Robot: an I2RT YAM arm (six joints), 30 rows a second.
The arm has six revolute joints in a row. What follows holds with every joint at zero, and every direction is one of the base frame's. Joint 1 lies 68 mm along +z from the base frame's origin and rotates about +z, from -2.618 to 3.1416 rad. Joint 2 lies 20 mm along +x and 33.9 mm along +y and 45.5 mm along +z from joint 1 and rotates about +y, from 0 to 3.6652 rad. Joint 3 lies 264 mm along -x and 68.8 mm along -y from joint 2 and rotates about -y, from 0 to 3.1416 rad. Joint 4 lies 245 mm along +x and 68.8 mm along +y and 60 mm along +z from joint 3 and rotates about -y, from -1.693 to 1.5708 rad. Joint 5 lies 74 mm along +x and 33.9 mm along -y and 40.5 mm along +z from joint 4 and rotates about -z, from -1.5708 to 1.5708 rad. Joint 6 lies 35.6 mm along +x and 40.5 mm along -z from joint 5 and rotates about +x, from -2.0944 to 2.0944 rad. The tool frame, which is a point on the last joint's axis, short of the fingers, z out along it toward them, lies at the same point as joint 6; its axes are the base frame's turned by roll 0, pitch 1.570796 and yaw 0 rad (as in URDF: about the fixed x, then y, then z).
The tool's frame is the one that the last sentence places.
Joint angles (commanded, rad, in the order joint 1, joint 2, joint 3, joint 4, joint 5, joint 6), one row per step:
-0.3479, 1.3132, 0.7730, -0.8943, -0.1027, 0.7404
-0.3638, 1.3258, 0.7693, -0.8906, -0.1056, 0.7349
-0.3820, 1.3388, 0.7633, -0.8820, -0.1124, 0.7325
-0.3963, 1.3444, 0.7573, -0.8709, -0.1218, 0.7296
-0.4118, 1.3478, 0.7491, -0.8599, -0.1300, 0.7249
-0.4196, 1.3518, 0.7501, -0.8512, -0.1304, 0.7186
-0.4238, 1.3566, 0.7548, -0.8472, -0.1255, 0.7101
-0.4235, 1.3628, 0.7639, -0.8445, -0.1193, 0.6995
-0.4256, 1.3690, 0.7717, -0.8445, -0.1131, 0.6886
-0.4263, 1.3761, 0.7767, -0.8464, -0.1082, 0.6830
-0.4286, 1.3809, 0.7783, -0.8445, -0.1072, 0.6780
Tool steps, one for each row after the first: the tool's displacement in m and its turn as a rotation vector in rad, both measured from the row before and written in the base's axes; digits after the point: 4 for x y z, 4 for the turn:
-0.0005, -0.0032, -0.0033, 0.0062, 0.0105, -0.0101
-0.0006, -0.0036, -0.0038, 0.0097, 0.0071, -0.0150
-0.0006, -0.0026, -0.0024, 0.0084, -0.0033, -0.0104
-0.0013, -0.0027, -0.0025, 0.0070, -0.0030, -0.0099
0.0006, -0.0021, -0.0004, -0.0029, -0.0058, -0.0015
0.0011, -0.0017, 0.0003, -0.0074, -0.0021, 0.0036
0.0022, -0.0012, 0.0011, -0.0096, -0.0032, 0.0100
0.0015, -0.0014, 0.0007, -0.0080, 0.0005, 0.0078
0.0010, -0.0008, -0.0002, -0.0037, 0.0054, 0.0042
0.0005, -0.0008, -0.0005, -0.0011, 0.0014, 0.0025

